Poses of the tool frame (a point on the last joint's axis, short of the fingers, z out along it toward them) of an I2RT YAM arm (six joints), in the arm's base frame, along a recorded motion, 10 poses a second.
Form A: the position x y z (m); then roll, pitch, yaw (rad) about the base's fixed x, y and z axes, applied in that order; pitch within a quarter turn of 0, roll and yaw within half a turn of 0.
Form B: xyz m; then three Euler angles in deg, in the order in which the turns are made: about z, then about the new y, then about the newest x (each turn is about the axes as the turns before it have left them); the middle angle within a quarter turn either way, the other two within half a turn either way. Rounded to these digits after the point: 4 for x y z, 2 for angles.
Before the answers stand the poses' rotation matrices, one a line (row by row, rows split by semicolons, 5 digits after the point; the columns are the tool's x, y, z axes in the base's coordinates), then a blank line. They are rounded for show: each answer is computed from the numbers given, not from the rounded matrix.
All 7 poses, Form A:
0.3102 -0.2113 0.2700 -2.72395 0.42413 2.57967
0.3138 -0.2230 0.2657 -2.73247 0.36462 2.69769
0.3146 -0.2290 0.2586 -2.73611 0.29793 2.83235
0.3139 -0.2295 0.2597 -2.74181 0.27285 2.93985
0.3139 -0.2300 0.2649 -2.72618 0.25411 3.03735
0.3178 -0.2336 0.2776 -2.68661 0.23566 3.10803
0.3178 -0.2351 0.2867 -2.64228 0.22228 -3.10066
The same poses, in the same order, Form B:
-0.77125 0.62827 0.10220; 0.48561 0.68456 -0.54366; -0.41153 -0.36967 -0.83306
-0.84371 0.52213 0.12461; 0.40123 0.76763 -0.49976; -0.35659 -0.37165 -0.85716
-0.91060 0.38996 0.13689; 0.29093 0.84008 -0.45784; -0.29354 -0.37708 -0.87843
-0.94348 0.28733 0.16520; 0.19296 0.88145 -0.43106; -0.26948 -0.37482 -0.88707
-0.96263 0.19610 0.18676; 0.10071 0.89943 -0.42531; -0.25138 -0.39061 -0.88557
-0.97181 0.13269 0.19487; 0.03263 0.89432 -0.44624; -0.23348 -0.42730 -0.87344
-0.97458 0.06954 0.21297; -0.03991 0.88150 -0.47050; -0.22045 -0.46704 -0.85631

0.3102 -0.2113 0.2700 147.80 24.30 -156.07
0.3138 -0.2230 0.2657 154.57 20.89 -156.56
0.3146 -0.2290 0.2586 162.28 17.07 -156.77
0.3139 -0.2295 0.2597 168.44 15.63 -157.09
0.3139 -0.2300 0.2649 174.03 14.56 -156.20
0.3178 -0.2336 0.2776 178.08 13.50 -153.93
0.3178 -0.2351 0.2867 -177.65 12.74 -151.39

